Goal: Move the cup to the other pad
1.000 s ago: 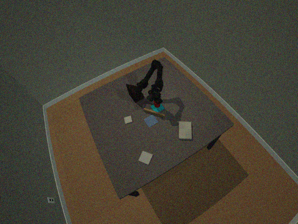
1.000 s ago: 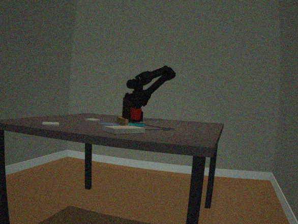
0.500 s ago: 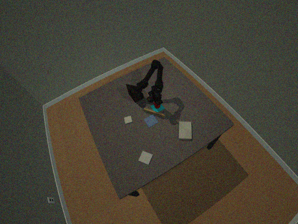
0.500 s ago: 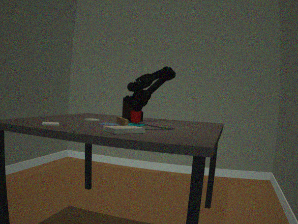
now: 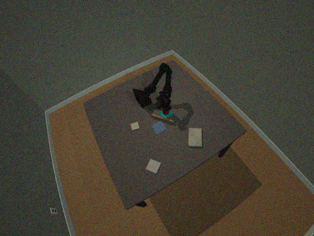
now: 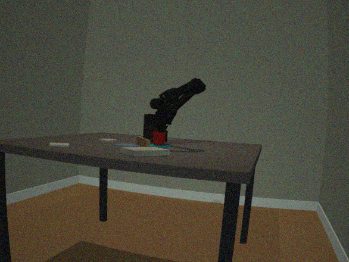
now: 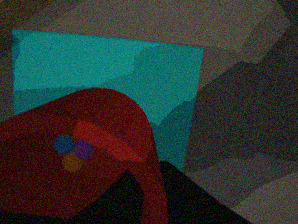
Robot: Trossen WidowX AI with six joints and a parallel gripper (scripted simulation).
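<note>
Now: the red cup 30 mm ahead of my gripper tip. Also, from my gripper tip: teal pad (50 mm below, 30 mm ahead); tan wooden block (80 mm to the right, 70 mm ahead, 30 mm below); blue pad (160 mm to the right, 120 mm ahead, 50 mm below).
</note>
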